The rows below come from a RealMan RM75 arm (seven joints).
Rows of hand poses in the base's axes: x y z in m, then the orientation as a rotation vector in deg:
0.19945, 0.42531, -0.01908, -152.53, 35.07, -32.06
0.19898, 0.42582, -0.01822, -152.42, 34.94, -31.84
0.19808, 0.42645, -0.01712, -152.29, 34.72, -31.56
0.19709, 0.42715, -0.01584, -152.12, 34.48, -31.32
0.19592, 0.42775, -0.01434, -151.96, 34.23, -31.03
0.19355, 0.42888, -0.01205, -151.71, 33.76, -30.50
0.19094, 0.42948, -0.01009, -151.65, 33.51, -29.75
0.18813, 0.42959, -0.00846, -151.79, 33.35, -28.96
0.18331, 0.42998, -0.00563, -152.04, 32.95, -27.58
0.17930, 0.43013, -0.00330, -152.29, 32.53, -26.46
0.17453, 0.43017, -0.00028, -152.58, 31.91, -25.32
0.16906, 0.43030, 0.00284, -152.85, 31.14, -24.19
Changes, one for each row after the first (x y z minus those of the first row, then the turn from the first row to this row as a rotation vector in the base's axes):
-0.00047, 0.00051, 0.00086, 0.18, 0.08, 0.13
-0.00137, 0.00114, 0.00196, 0.40, 0.18, 0.33
-0.00236, 0.00184, 0.00324, 0.64, 0.23, 0.54
-0.00353, 0.00244, 0.00474, 0.89, 0.32, 0.76
-0.00590, 0.00357, 0.00703, 1.31, 0.50, 1.19
-0.00851, 0.00417, 0.00899, 1.61, 0.91, 1.48
-0.01132, 0.00428, 0.01062, 1.73, 1.43, 1.72
-0.01614, 0.00467, 0.01345, 1.93, 2.33, 2.21
-0.02015, 0.00482, 0.01578, 2.04, 3.05, 2.68
-0.02492, 0.00486, 0.01880, 2.12, 3.77, 3.29
-0.03039, 0.00499, 0.02192, 2.21, 4.46, 4.00

